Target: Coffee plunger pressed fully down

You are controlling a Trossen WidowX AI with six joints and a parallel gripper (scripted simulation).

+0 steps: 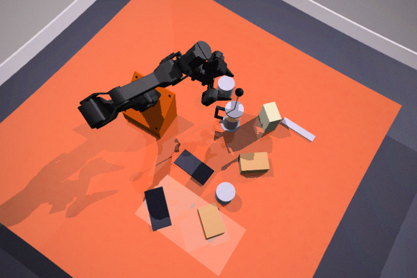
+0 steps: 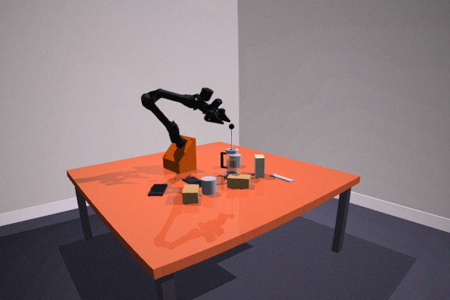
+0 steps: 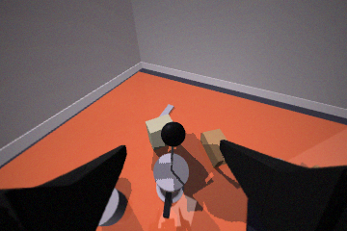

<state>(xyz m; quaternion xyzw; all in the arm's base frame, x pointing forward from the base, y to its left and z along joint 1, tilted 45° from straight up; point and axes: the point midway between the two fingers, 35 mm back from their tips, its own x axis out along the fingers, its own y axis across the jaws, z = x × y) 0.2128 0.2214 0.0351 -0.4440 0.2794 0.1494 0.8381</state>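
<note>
Now: the coffee press 1 cm ahead of my gripper tip, 1 cm to the left of it and 16 cm below it. Also, from my gripper tip: pale upright block (14 cm ahead, 11 cm to the left, 24 cm below); then grey flat bar (27 cm ahead, 17 cm to the left, 29 cm below).
</note>
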